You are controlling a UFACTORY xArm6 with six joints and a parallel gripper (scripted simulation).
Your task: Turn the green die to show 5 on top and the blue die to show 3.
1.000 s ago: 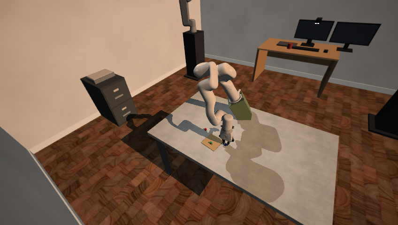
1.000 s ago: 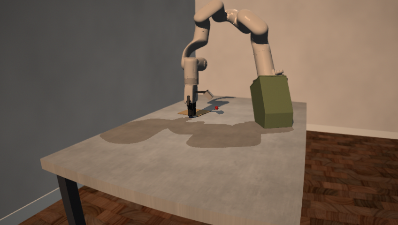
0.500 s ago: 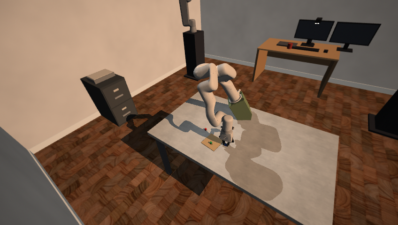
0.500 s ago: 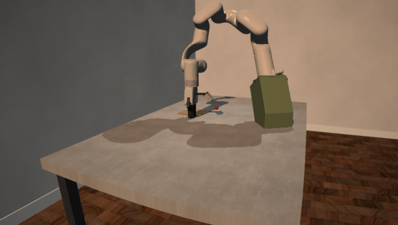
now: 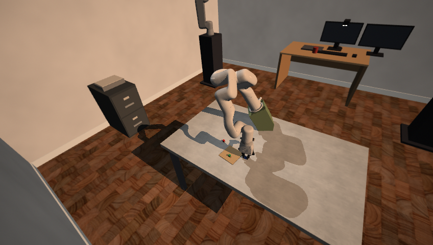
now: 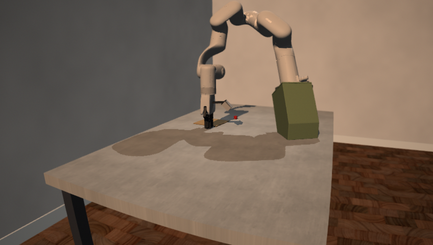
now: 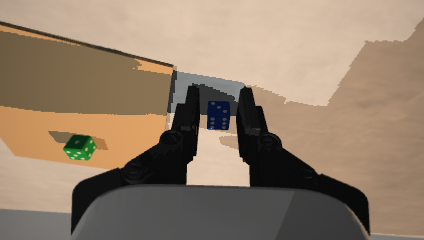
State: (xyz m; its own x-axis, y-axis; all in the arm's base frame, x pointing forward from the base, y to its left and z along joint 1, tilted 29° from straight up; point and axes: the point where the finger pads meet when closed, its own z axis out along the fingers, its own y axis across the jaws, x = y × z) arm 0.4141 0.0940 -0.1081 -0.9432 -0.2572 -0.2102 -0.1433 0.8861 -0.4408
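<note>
My gripper is now 10 mm short of the blue die and 10 mm above it. From my hand the other things lie so: tan mat 110 mm to the right, 40 mm ahead, 20 mm below; green die 110 mm to the right, 60 mm ahead, 10 mm below; red die 240 mm to the right, 50 mm behind, 10 mm below.
</note>
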